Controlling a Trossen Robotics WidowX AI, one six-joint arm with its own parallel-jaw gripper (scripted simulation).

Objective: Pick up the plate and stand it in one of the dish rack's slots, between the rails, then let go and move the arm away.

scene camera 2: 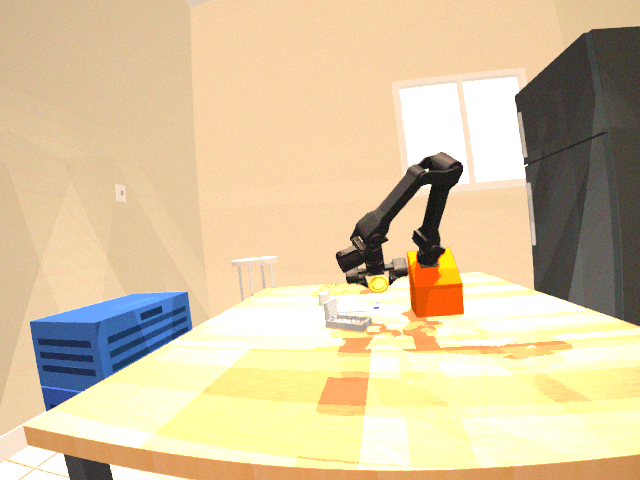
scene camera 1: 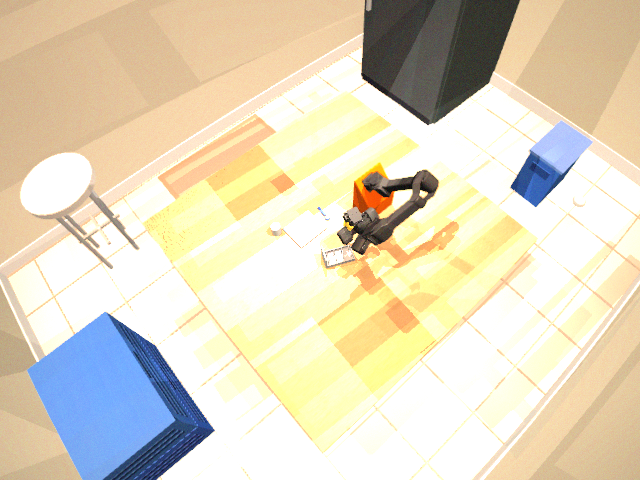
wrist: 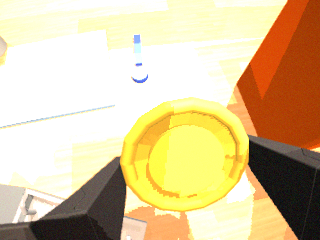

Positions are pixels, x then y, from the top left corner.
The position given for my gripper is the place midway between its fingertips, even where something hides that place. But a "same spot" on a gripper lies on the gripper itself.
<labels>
My gripper shows in scene camera 2, in scene camera 1 (349, 223) and in the wrist view. One and the same spot on my gripper: (wrist: 280, 168) is (scene camera 2: 388, 276).
</labels>
